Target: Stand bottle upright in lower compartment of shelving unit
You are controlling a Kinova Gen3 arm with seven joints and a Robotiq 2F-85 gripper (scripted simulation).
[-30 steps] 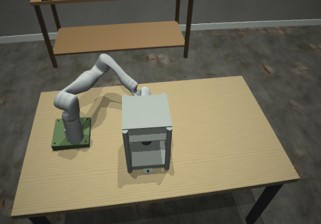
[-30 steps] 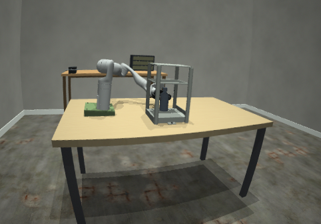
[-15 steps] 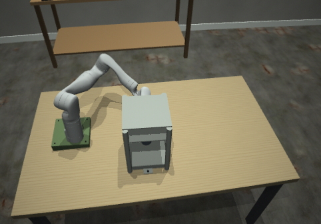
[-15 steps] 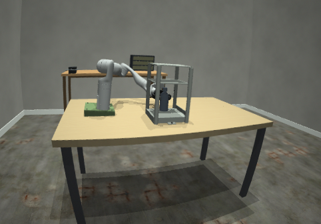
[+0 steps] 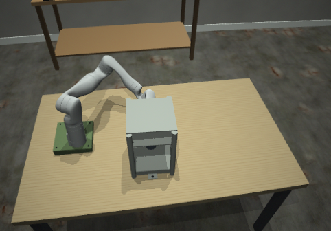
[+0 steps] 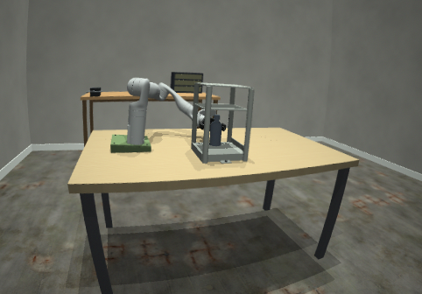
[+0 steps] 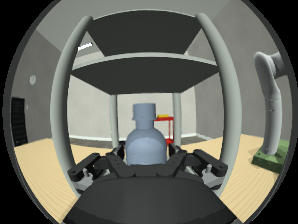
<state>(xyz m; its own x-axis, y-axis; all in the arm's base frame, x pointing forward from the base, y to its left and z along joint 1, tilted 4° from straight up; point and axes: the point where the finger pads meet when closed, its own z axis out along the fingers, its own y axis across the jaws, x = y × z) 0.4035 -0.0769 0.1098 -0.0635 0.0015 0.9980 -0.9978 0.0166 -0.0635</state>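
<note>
Right now my hand is 10 mm to the right of the pale blue bottle and 10 mm below it. Also, from my hand: grey shelving unit (50 mm to the right, 50 mm above).
</note>
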